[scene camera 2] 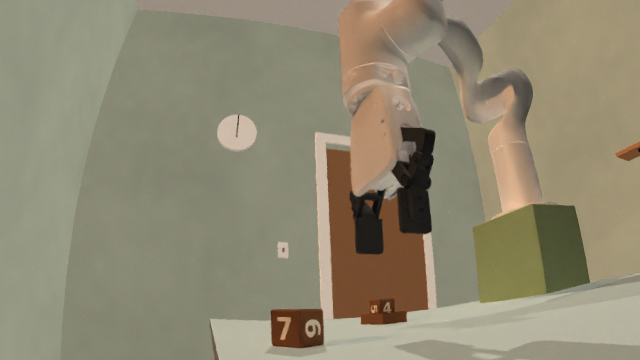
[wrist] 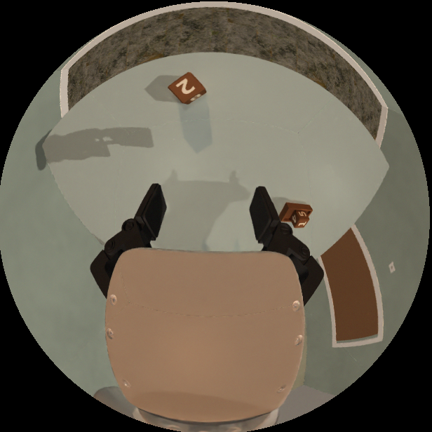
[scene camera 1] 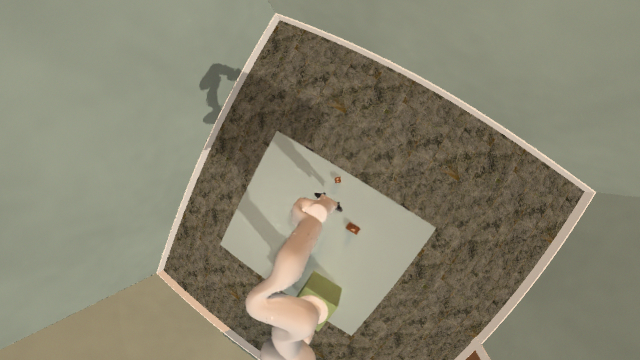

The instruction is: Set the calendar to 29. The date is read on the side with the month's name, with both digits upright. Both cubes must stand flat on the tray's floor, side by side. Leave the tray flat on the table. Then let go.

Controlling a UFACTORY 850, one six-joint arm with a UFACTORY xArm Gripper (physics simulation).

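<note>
One brown cube (scene camera 1: 338,180) (scene camera 2: 297,328) (wrist: 187,88) lies on the table outside the tray. It shows a 7 and a sideways 6 or 9 in scene camera 2, and a 2 on top in the wrist view. The brown tray (scene camera 1: 350,226) (scene camera 2: 384,319) (wrist: 288,210) stands apart from it and bears the second cube (scene camera 2: 382,306) (wrist: 301,218), whose sides show a 5 and a 4. No month's name is readable. My gripper (scene camera 1: 329,200) (scene camera 2: 392,241) (wrist: 207,195) is open and empty, pointing down above the table, between the loose cube and the tray but nearer the arm's side.
The pale table (scene camera 1: 390,245) (scene camera 2: 525,325) (wrist: 235,90) carries the green base block (scene camera 1: 324,289) (scene camera 2: 510,255) under the arm. The loose cube is near a table edge. Shadows of the arm and gripper fall on the table. A brown door (scene camera 2: 380,275) (wrist: 352,290) is in the wall beyond.
</note>
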